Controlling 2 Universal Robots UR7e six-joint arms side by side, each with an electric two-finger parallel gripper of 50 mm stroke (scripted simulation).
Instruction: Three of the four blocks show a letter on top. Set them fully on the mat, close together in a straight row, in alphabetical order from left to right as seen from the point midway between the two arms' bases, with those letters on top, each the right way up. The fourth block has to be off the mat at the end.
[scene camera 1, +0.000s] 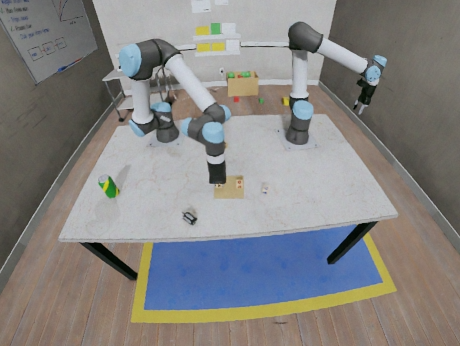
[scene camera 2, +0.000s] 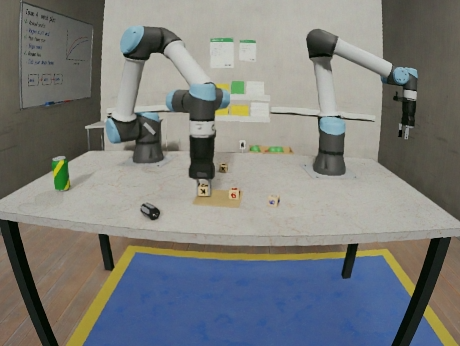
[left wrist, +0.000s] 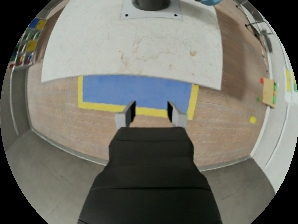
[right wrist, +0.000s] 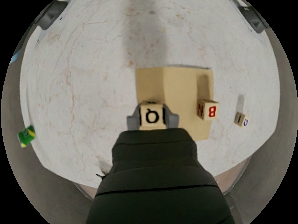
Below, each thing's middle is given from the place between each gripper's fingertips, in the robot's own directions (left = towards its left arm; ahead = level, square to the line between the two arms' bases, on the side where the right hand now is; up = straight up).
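My left hand is 510 mm short of the tan mat (right wrist: 179, 88), 800 mm to the left of it and 180 mm above it. As for my right gripper (scene camera 2: 203, 194), I see it 2 cm above the mat and 5 cm to the right of it.
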